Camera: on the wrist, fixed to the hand. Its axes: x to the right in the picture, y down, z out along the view.
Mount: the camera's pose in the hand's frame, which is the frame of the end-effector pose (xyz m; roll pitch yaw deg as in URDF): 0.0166 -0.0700 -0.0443 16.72 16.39 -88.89
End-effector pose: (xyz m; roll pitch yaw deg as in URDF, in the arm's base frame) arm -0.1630 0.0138 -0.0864 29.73 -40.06 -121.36
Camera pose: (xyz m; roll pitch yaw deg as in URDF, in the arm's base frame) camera -0.2273 -0.0171 -0.1317 67.35 32.66 -176.76
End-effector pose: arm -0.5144 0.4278 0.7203 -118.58 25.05 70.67
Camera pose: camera -0.4927 0.4732 0.7882 -97.10 -61.34 96.78
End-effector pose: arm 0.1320 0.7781 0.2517 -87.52 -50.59 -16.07
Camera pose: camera 0.0785 0.7443 0.3077 91.31 -37.95 -171.86
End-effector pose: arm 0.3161 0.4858 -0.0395 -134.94 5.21 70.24
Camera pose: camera 0.3071 0.5144 0.0395 -150.92 -60.80 148.62
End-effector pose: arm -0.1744 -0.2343 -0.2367 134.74 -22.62 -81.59
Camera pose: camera -0.0912 -0.2447 -0.2474 170.49 26.00 -4.63
